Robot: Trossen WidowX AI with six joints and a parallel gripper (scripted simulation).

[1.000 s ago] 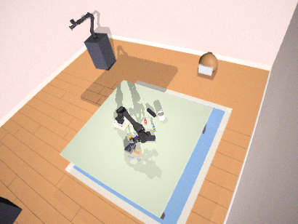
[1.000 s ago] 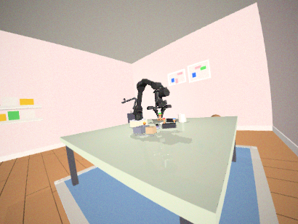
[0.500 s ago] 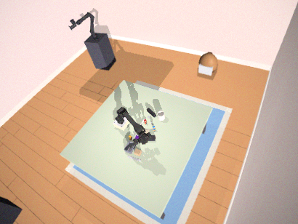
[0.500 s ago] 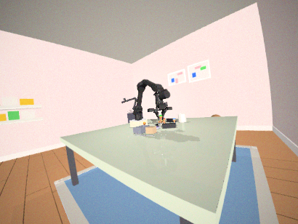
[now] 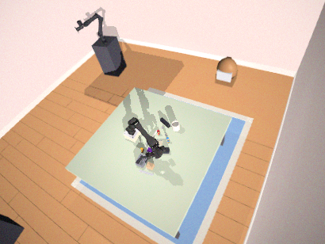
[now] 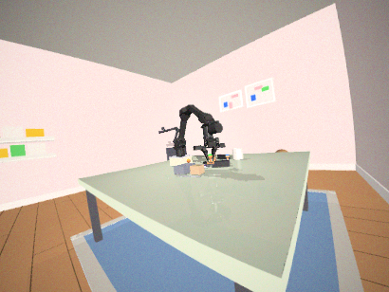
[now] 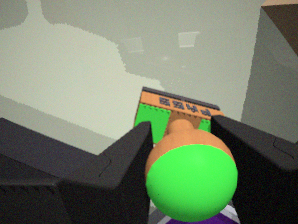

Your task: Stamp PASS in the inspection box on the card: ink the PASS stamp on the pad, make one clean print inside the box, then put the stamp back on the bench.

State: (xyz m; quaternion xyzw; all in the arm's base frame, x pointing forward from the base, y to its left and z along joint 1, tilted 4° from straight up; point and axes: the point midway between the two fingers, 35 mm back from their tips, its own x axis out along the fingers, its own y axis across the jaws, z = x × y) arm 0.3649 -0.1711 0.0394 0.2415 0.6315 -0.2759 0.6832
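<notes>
The green-knobbed stamp is right at my gripper tip. From my gripper tip the other things lie so: tan block 10 cm to the right, 3 cm below, 3 cm behind; purple ink pad 10 cm behind, 6 cm to the left, 5 cm below; dark block 10 cm to the left, 3 cm below, 2 cm ahead.
</notes>
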